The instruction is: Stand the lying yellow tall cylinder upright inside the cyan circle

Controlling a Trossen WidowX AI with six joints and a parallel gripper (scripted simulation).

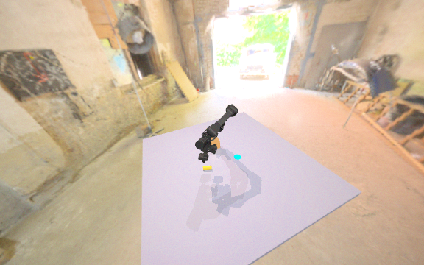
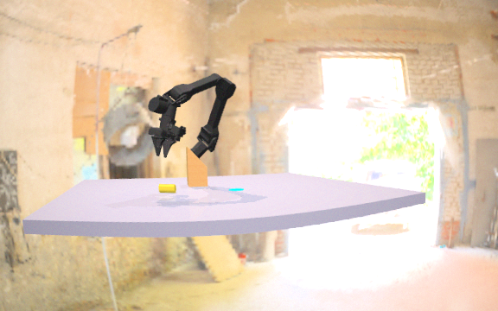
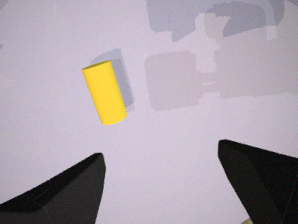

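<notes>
My gripper tip is 12 cm above the yellow cylinder, 3 cm past it and 2 cm to the right of it. The rest, counted from my gripper tip: cyan circle: 30 cm to the left, 14 cm below, 7 cm behind.
</notes>
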